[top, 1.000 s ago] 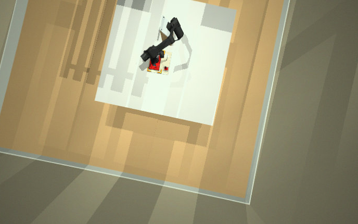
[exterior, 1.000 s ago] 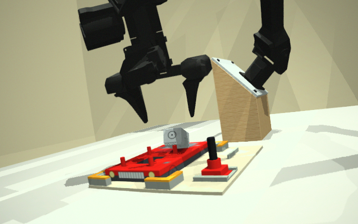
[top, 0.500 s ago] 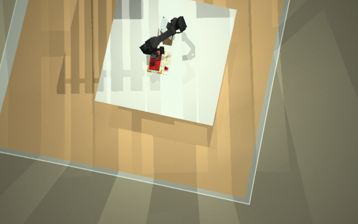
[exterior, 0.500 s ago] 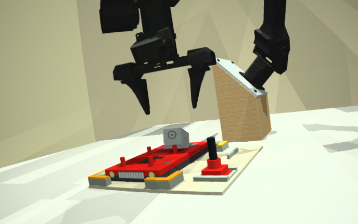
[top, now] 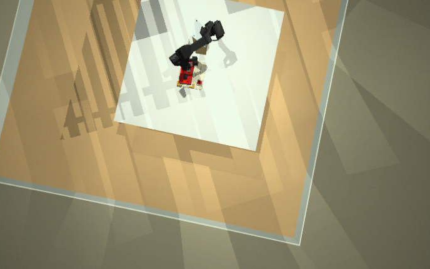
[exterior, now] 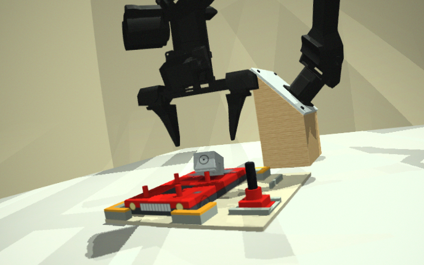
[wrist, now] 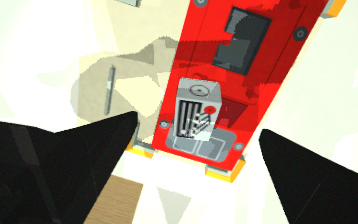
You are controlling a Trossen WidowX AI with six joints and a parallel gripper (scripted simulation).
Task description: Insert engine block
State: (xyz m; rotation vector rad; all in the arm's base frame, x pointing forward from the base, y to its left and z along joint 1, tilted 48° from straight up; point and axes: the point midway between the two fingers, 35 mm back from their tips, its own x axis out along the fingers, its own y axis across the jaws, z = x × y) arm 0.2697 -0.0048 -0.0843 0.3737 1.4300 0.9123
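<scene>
My gripper tip is 1 cm to the right of the grey engine block and 4 cm above it.
</scene>
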